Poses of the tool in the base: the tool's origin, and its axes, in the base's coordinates. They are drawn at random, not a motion.
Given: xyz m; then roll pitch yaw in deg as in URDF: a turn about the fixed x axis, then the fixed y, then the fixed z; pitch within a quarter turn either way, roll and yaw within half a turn.
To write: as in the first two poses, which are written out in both.
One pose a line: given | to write
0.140, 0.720, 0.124, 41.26, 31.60, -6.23 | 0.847, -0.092, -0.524, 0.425, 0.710, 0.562, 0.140, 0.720, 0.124
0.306, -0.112, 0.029, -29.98, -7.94, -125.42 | -0.574, -0.807, 0.138, 0.666, -0.558, -0.495, 0.306, -0.112, 0.029
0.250, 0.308, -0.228, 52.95, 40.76, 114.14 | -0.310, 0.691, -0.653, -0.763, 0.229, 0.605, 0.250, 0.308, -0.228
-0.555, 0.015, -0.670, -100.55, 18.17, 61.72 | 0.450, 0.837, -0.312, 0.016, -0.357, -0.934, -0.555, 0.015, -0.670
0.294, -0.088, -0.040, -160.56, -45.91, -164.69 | -0.671, -0.184, 0.718, -0.480, 0.846, -0.232, 0.294, -0.088, -0.040
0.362, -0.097, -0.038, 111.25, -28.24, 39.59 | 0.679, 0.561, 0.473, -0.109, -0.560, 0.821, 0.362, -0.097, -0.038
